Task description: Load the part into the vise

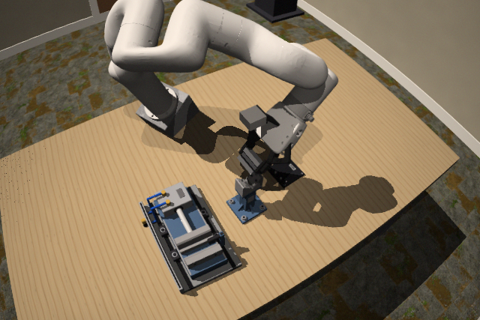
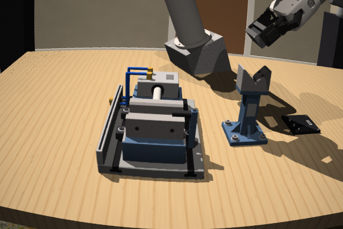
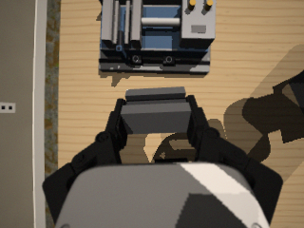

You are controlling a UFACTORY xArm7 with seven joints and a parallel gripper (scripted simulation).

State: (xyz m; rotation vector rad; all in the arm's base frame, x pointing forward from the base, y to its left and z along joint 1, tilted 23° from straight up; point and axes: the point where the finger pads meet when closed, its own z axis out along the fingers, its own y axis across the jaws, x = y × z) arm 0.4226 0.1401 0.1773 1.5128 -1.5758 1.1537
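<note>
Now: hand 1 cm to the left of the blue stand and 18 cm above it. The rest, counted from my hand: work stop (7 cm ahead, 17 cm to the right, 15 cm below); then part (1 cm to the right); then blue base (1 cm to the right, 24 cm below).
</note>
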